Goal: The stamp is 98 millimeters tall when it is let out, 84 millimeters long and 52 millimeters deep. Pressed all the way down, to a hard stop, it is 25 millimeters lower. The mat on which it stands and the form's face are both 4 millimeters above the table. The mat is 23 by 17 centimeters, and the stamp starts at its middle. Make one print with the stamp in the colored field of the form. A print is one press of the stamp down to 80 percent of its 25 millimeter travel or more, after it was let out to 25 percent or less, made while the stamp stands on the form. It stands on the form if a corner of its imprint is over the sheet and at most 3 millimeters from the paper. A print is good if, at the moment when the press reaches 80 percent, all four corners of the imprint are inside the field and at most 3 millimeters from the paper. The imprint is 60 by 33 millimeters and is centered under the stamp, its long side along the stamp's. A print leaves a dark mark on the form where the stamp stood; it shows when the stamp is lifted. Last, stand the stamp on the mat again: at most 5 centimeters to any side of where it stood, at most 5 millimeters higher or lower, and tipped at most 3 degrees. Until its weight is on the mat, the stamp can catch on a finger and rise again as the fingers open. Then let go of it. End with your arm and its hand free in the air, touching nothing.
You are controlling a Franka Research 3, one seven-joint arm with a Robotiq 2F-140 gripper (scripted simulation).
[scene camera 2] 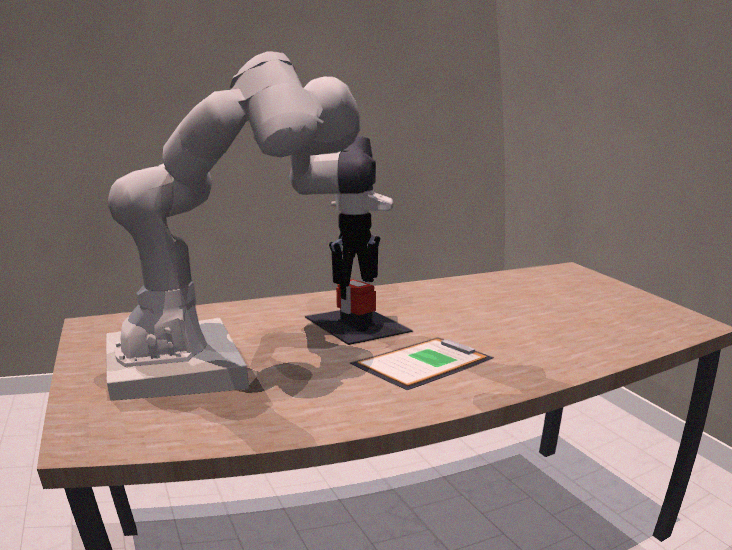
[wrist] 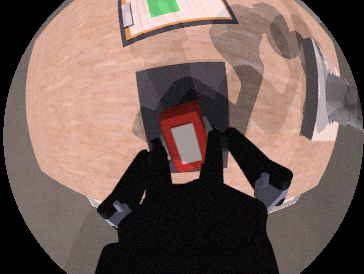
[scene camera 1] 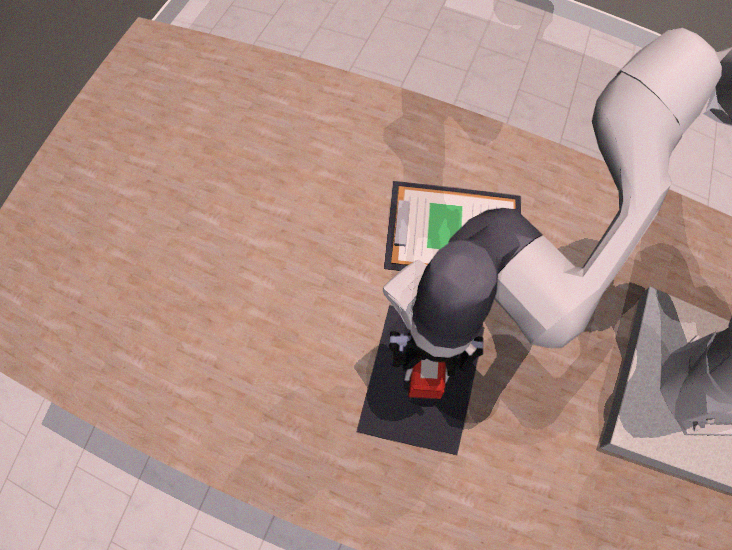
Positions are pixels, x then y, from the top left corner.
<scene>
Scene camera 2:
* my gripper: 356,310
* clipboard: 412,366
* dark mat: 384,327
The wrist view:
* my gripper: 187,128
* dark mat: 159,88
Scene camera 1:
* my gripper: 425,373
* red stamp: 427,382
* clipboard: 423,218
</scene>
